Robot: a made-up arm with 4 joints.
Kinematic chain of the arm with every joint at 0, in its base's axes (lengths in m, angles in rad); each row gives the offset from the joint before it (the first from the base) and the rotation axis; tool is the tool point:
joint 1: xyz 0 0 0.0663 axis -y
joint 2: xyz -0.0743 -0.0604 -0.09 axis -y
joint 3: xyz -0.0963 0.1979 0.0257 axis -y
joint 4: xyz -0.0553 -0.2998 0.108 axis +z
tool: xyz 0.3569 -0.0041 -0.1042
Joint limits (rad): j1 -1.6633..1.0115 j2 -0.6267..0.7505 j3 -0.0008..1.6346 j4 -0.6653..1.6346
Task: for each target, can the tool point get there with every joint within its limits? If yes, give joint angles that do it. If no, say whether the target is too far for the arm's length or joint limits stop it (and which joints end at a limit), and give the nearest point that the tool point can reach.
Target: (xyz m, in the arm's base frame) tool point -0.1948 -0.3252 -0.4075
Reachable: no: joint limits stop it (at a limit: joint 1, joint 2, joint 3) | nearest point -0.2269 -0.3168 -0.2148 | short by 0.196 m
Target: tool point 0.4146 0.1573 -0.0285
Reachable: no: joint limits stop it (at a limit: joint 1, joint 2, joint 3) | nearest point 0.2003 0.0231 0.0549 | short by 0.266 m
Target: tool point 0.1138 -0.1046 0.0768
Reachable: yes | joints -0.7139 0.1071 0.4380 0.1740
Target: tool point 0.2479 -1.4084 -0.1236
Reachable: no: too far | nearest point 0.1173 -0.3858 -0.0235 | short by 1.036 m
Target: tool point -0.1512 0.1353 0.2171
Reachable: yes | joints -0.6180 0.3757 1.4345 0.9976
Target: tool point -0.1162 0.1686 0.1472
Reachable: yes | joints -0.5127 -0.0465 1.1998 1.1980
